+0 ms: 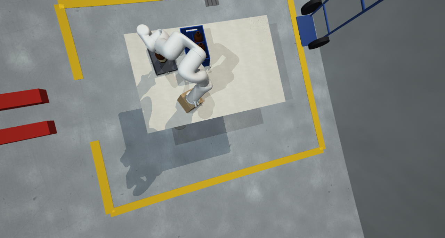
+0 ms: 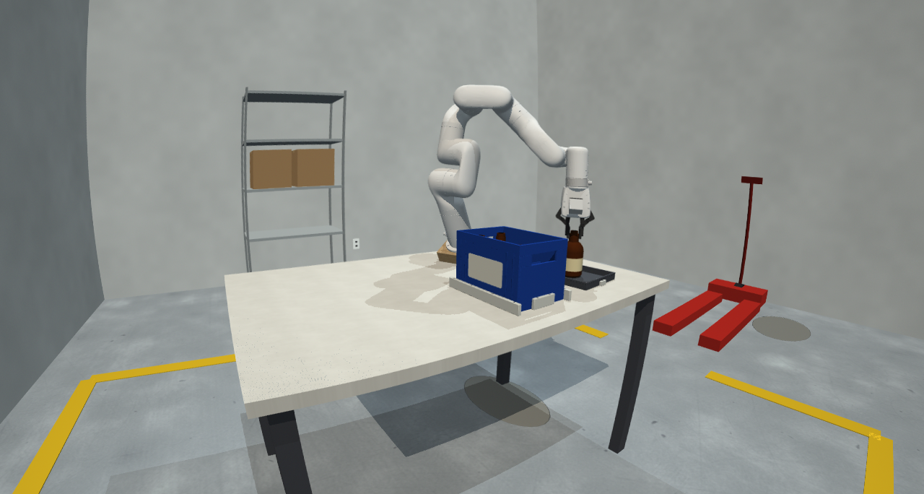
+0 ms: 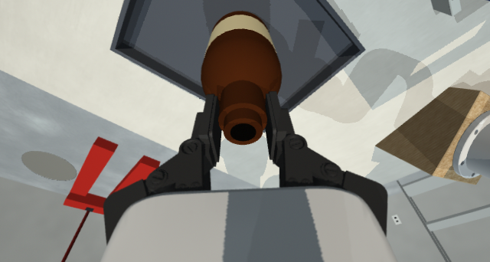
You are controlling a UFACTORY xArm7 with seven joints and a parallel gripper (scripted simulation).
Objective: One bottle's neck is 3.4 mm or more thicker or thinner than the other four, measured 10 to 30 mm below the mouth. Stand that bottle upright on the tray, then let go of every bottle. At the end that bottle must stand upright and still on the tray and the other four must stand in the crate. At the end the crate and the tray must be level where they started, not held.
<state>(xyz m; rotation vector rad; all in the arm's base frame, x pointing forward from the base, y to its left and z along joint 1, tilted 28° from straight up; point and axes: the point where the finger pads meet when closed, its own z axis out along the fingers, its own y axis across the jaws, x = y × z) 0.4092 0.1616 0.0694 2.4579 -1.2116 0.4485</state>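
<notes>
My hand is 14 cm above the dark grey tray. From my hand the other things lie so: blue crate: 30 cm to the right, 7 cm below, 4 cm behind.
</notes>
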